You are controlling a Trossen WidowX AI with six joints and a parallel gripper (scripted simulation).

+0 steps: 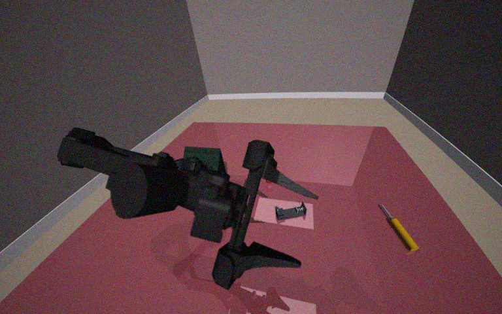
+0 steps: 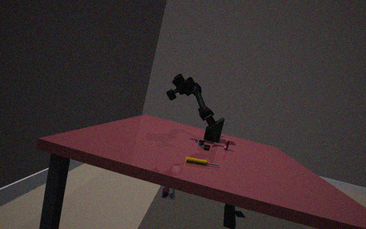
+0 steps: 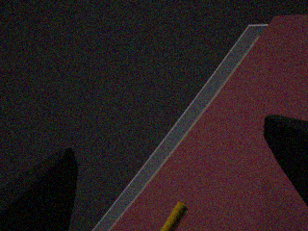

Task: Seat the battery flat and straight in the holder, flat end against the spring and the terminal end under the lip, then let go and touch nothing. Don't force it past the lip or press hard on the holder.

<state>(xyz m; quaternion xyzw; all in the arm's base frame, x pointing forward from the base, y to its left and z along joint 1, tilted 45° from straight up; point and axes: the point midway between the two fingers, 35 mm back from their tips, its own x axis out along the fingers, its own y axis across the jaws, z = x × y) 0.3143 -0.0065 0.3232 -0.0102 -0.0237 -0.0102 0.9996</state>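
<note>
The battery is 160 mm behind my gripper tip, 360 mm to the left of it and 270 mm below it. Round my gripper tip: yellow-handled screwdriver (270 mm ahead, 270 mm to the left, 290 mm below).
</note>
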